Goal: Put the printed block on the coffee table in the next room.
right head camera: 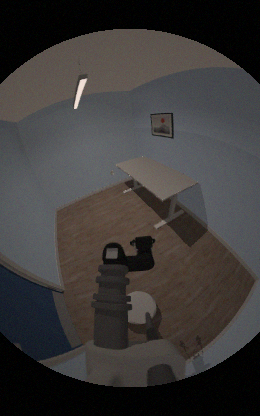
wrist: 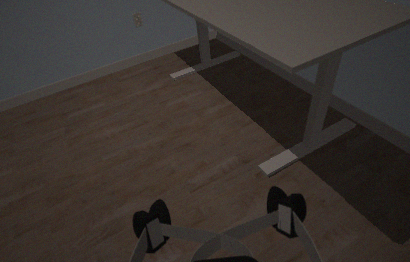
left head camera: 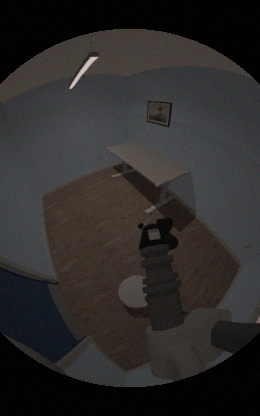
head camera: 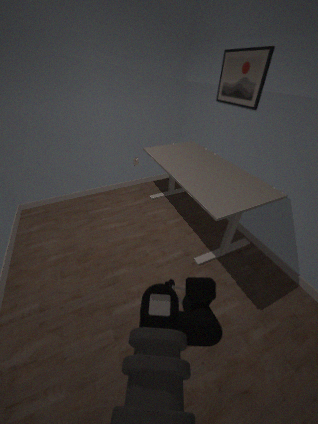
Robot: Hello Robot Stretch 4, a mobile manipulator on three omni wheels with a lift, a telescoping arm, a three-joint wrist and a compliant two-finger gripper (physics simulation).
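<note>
My gripper is open in the wrist view, with its two dark fingertips wide apart above the wooden floor and nothing between them. In the head camera view the dark wrist hides the fingers. The printed block does not show in these views. No low coffee table shows either.
A long pale desk stands along the right wall, its near foot ahead of the gripper. A blue door is at lower left. My round white base is below the arm.
</note>
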